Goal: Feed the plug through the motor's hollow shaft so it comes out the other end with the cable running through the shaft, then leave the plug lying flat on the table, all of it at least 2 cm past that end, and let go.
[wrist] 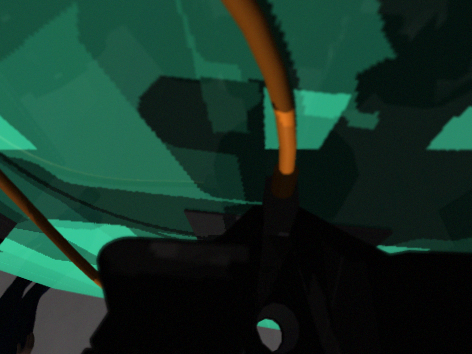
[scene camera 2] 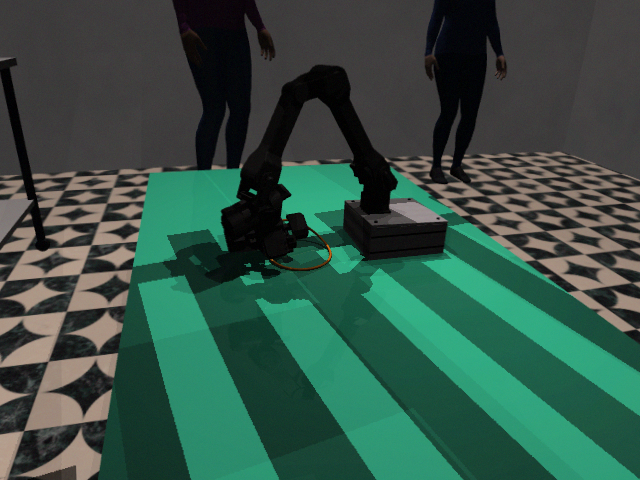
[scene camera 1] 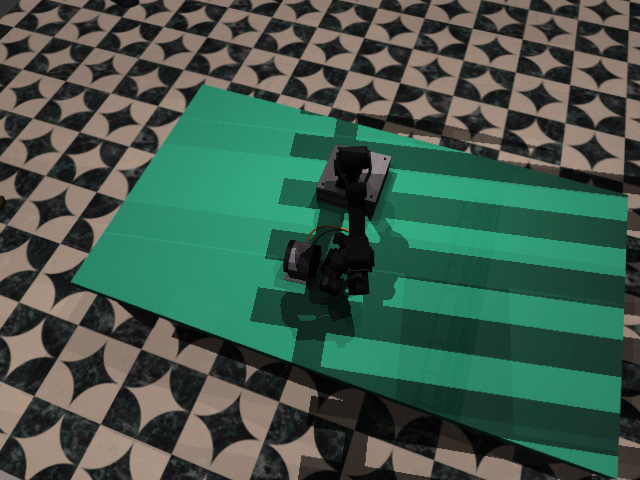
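Where they show: gripper, fingertip midpoint: (wrist: 275,213) (scene camera 2: 265,250) (scene camera 1: 322,268); arm's base, origin of the base link: (scene camera 2: 375,209).
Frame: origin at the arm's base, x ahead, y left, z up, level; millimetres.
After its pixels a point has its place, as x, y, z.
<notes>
The motor (scene camera 1: 302,259) {321, -21, 12} is a dark drum on a grey foot, just left of my gripper in scene camera 1; I cannot make it out in scene camera 2. My gripper (scene camera 1: 327,270) {285, 30, -79} (scene camera 2: 267,250) {285, 30, -79} (wrist: 275,213) {285, 30, -79} is low over the table beside the motor, its fingers closed around the dark plug (wrist: 281,207) {283, 50, -71}. The orange cable (scene camera 1: 328,226) {146, -8, -64} (scene camera 2: 330,253) {131, 72, -79} (wrist: 286,145) {277, 79, -76} leaves the plug and loops back. A round see-through opening, seemingly the hollow shaft (wrist: 291,330), shows lower in the wrist view, apart from the plug. The plug's front end is hidden.
The arm's base stands on a grey block (scene camera 1: 379,175) {-61, 90, 4} (scene camera 2: 403,237) {-38, 107, -32} behind the motor. A thin dark wire (wrist: 75,197) also curves near the motor. The green table (scene camera 1: 155,170) {154, -674, -85} (scene camera 2: 232,439) {394, 594, -85} carries dark striped shadows. Two people stand past the table's far end in scene camera 2.
</notes>
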